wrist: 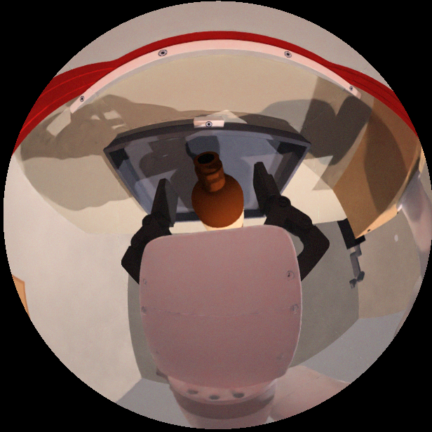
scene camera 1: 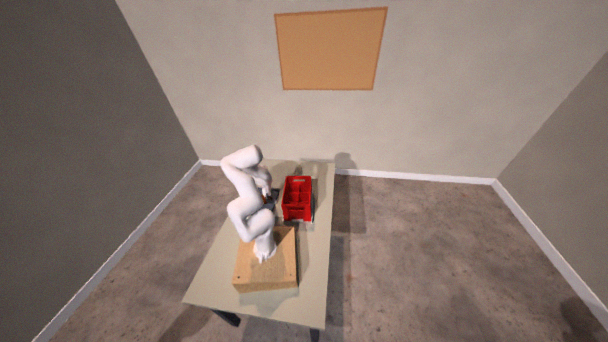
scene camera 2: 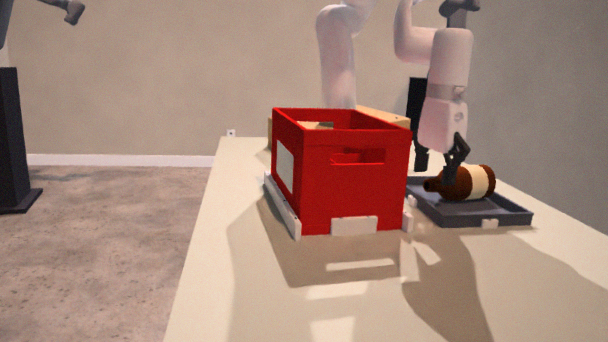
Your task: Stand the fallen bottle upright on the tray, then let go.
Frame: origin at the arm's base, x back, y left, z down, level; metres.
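Seen in the pictures: gripper, fingertip midpoint: (scene camera 1: pixel 269 198) (scene camera 2: pixel 433 177); arm's base, link origin: (scene camera 1: pixel 265 248).
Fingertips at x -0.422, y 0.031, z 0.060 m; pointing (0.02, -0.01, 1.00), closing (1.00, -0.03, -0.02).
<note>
Offsets run from my fingertips to a thing's top centre. "spot": to the spot under its first point. Level surfaces: height alone.
The brown bottle {dx +0.000, dy +0.062, dz -0.022 m} (scene camera 1: pixel 264 199) (scene camera 2: pixel 466 186) (wrist: pixel 217 202) with a cream label lies on its side on the dark grey tray {dx -0.011, dy +0.057, dz +0.032 m} (scene camera 1: pixel 275 193) (scene camera 2: pixel 460 220) (wrist: pixel 237 150). In the scene camera 2 view its neck points left, towards the crate. My gripper (scene camera 2: pixel 435 177) (wrist: pixel 211 178) is open, with nothing held. It points down over the tray, and its black fingers stand apart on either side of the bottle's neck and shoulder. In the scene camera 2 view the near finger covers part of the bottle's shoulder. The bottle's base is hidden behind the gripper body in the wrist view.
A red crate {dx +0.039, dy -0.216, dz -0.118 m} (scene camera 1: pixel 297 214) (scene camera 2: pixel 350 195) (wrist: pixel 55 95) stands beside the tray, on the side the bottle's neck points to, with white brackets {spot: dx -0.014, dy -0.324, dz +0.031 m} (scene camera 2: pixel 283 205) at its foot. The arm stands on a wooden base block (scene camera 1: pixel 265 280) (scene camera 2: pixel 385 116) (wrist: pixel 375 200) on the table {dz +0.057 m} (scene camera 1: pixel 312 300).
</note>
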